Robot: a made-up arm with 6 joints. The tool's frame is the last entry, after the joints. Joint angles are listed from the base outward. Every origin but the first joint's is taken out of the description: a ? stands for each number. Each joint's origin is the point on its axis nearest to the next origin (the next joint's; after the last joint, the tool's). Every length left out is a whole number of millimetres.
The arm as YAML. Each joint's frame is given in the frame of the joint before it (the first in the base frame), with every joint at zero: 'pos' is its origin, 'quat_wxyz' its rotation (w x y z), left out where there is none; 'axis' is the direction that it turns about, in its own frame. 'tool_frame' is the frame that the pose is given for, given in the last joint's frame.
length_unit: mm
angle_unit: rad
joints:
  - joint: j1
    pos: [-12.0, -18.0, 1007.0]
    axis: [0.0, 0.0, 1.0]
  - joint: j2
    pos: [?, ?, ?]
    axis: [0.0, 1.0, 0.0]
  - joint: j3
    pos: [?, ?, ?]
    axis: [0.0, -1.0, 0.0]
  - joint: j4
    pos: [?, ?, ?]
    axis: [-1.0, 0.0, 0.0]
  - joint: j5
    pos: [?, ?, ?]
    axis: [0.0, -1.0, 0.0]
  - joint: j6
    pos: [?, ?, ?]
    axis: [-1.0, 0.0, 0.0]
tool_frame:
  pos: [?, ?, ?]
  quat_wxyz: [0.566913, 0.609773, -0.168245, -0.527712]
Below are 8 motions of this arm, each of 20 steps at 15 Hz.
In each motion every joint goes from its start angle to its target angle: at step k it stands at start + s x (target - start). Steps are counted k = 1, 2, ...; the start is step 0. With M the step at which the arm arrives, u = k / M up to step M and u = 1 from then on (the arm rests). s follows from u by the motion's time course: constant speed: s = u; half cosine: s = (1 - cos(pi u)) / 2; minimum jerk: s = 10 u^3 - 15 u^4 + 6 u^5.
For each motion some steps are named. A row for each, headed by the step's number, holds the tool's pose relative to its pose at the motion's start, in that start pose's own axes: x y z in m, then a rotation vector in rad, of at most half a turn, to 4 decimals.
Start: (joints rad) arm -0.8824 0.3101 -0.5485 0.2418 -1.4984 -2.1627
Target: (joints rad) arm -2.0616 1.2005 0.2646 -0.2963 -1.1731 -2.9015
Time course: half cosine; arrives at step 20
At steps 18, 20:
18: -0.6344 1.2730 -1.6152 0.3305 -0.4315 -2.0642
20: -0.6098 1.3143 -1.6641 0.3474 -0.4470 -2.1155

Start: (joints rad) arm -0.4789 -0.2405 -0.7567 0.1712 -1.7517 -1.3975
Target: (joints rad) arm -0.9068 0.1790 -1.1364 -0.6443 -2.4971 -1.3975
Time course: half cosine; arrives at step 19
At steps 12, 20:
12: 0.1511 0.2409 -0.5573 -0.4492 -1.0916 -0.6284
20: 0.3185 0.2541 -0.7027 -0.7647 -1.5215 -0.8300

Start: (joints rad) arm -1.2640 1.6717 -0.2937 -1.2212 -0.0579 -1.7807
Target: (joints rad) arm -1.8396 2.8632 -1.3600 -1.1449 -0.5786 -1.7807
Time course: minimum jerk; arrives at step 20
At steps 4, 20:
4: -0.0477 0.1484 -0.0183 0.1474 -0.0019 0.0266
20: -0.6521 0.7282 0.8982 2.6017 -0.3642 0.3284

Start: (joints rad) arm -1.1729 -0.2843 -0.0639 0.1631 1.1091 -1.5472
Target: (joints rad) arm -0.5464 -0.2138 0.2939 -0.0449 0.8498 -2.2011
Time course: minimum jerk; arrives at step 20
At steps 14, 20:
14: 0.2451 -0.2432 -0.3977 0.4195 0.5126 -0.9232
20: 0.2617 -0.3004 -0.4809 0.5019 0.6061 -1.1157

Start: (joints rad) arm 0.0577 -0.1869 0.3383 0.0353 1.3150 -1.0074
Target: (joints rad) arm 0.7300 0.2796 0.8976 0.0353 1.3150 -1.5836
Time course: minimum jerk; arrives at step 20
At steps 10, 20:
10: 0.3071 -0.4316 -0.0585 0.3205 0.2831 -0.4468
20: 0.3924 -0.9904 -0.2562 0.6391 0.5919 -0.8744

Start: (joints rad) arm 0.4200 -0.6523 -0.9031 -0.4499 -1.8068 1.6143
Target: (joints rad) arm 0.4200 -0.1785 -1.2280 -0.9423 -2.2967 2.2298
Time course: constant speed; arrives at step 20
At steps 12, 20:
12: 0.2582 0.0597 -0.2056 0.0742 0.5846 0.5563
20: 0.3072 0.0860 -0.3767 0.3465 0.8804 0.9079

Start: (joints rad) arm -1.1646 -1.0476 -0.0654 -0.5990 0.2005 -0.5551
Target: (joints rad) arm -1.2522 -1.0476 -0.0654 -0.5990 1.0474 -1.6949
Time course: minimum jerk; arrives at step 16
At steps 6, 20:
6: -0.0078 -0.0082 0.0033 0.1911 0.3039 -0.1154
20: -0.0219 -0.0377 0.0065 0.3116 1.2197 -0.4539

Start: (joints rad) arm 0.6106 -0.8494 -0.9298 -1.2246 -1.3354 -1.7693
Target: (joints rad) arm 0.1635 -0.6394 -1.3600 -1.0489 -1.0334 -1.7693
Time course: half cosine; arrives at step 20
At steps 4, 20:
4: -0.0263 0.0490 0.0030 0.0179 0.0776 -0.0353
20: -0.0404 0.5276 0.1090 0.2188 0.7218 -0.3969

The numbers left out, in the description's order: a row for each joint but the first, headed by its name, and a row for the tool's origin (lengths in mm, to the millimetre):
j2: 18.0 28.0 0.0
j3: -13.0 0.0 1534.0
j4: 1307.0 0.0 -23.0
j5: 0.0 -278.0 0.0
j6: 27.0 0.0 10.0
tool: 0.0 2.0 15.0

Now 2 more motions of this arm.
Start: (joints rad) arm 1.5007 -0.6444 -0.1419 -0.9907 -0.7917 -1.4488
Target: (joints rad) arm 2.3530 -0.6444 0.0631 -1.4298 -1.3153 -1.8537
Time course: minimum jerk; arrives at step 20
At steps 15, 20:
15: 0.2820 -0.2960 -0.0914 -0.0916 -1.0096 -0.9714
20: 0.2993 -0.3407 -0.0797 -0.0888 -1.1512 -1.0552

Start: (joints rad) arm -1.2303 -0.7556 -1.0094 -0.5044 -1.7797 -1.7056
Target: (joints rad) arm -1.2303 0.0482 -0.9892 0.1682 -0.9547 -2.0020
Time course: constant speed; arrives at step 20
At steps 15, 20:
15: -0.3904 -0.2025 -0.1188 0.4347 0.3972 0.0114
20: -0.5232 -0.2392 -0.2247 0.5151 0.4587 0.1093

